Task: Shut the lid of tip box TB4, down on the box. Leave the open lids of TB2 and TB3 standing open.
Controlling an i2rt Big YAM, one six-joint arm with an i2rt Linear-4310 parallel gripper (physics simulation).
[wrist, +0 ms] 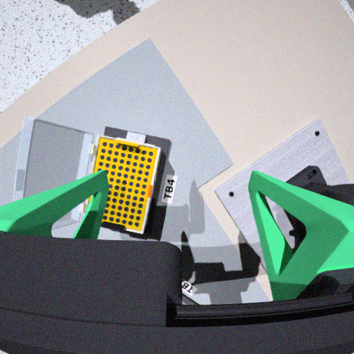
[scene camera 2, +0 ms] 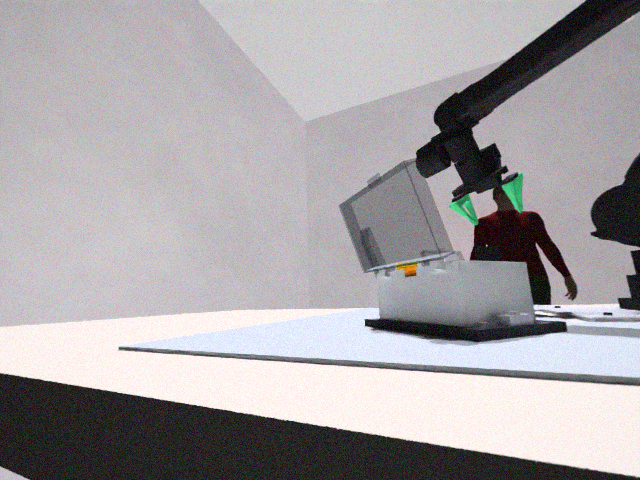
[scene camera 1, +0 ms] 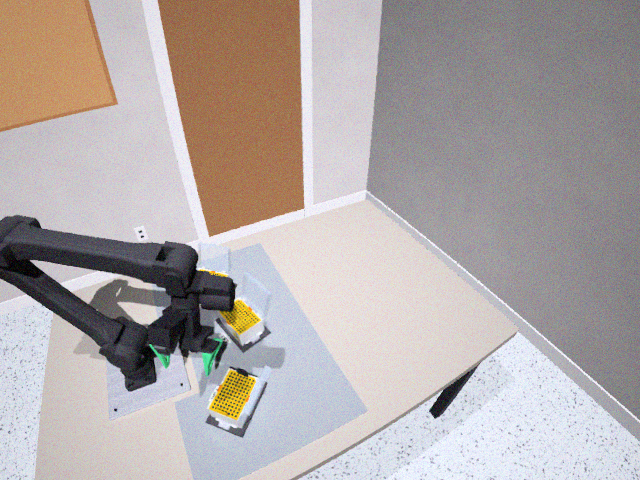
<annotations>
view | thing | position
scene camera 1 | my gripper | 187, 371
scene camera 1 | clear lid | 212, 256
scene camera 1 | clear lid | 253, 292
</annotations>
